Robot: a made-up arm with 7 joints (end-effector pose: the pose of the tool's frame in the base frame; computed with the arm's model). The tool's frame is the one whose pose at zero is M.
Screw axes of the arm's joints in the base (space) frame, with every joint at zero. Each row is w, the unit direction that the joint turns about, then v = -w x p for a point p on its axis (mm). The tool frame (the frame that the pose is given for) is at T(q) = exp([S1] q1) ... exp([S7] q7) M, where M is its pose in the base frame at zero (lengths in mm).
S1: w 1 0 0 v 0 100 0
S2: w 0 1 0 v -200 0 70
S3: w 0 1 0 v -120 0 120
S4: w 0 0 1 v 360 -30 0
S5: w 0 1 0 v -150 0 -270
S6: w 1 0 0 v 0 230 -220
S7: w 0 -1 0 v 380 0 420
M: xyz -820 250 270 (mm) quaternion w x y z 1 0 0 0
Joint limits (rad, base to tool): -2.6..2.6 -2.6..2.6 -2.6..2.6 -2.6..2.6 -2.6..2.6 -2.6..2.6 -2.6..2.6
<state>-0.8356 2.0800 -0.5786 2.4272 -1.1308 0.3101 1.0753</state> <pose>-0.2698 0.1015 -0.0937 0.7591 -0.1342 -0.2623 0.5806</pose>
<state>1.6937 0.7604 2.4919 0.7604 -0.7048 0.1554 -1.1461</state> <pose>0.6949 0.2961 -0.3088 -0.0772 -0.5633 -0.6590 0.4924</pose>
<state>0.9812 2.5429 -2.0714 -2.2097 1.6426 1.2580 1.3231</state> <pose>0.2065 0.0994 0.6336 0.1596 -0.4386 0.8788 0.0997</pose>
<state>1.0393 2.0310 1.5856 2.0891 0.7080 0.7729 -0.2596</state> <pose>-0.6298 0.1656 -0.0528 -0.2866 -0.2867 -0.1937 0.8934</pose>
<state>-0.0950 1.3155 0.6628 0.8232 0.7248 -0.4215 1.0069</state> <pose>0.2265 -0.1998 0.4334 0.3785 0.6051 0.3225 0.6217</pose>
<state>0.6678 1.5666 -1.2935 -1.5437 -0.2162 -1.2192 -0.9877</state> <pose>0.1740 0.8328 0.9184 -0.1344 0.7979 -0.5047 0.3011</pose>
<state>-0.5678 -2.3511 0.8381 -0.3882 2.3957 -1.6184 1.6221</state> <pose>0.0670 -0.0637 -0.1783 -0.2883 -0.1861 0.6994 0.6270</pose>
